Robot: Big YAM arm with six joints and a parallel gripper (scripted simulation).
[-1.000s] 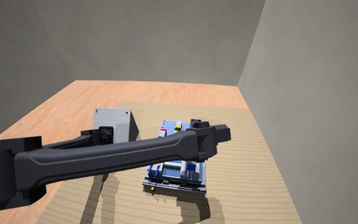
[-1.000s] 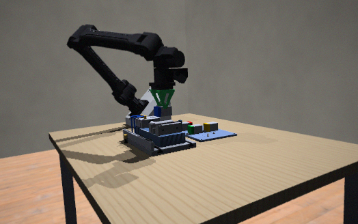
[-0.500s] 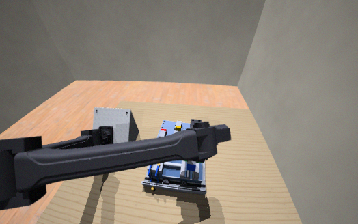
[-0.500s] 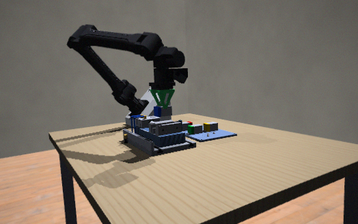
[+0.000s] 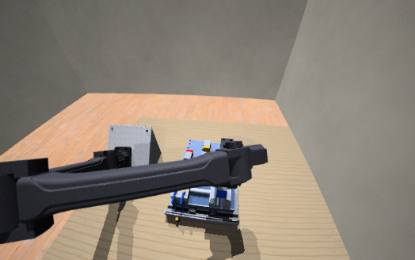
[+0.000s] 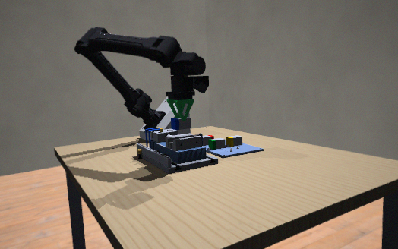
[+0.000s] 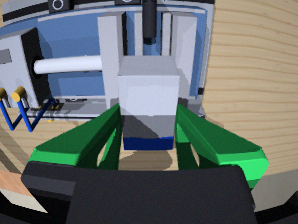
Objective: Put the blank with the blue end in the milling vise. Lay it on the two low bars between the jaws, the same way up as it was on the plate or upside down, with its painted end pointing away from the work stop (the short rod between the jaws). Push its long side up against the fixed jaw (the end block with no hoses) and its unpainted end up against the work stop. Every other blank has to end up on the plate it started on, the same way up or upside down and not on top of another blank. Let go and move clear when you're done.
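Right now the blue-ended blank is 2 cm below my hand. From my hand the other things lie so: dark work stop rod 5 cm to the left, 7 cm below; green-ended blank 8 cm behind, 22 cm to the left, 14 cm below; vise 7 cm behind, 1 cm to the left, 12 cm below.
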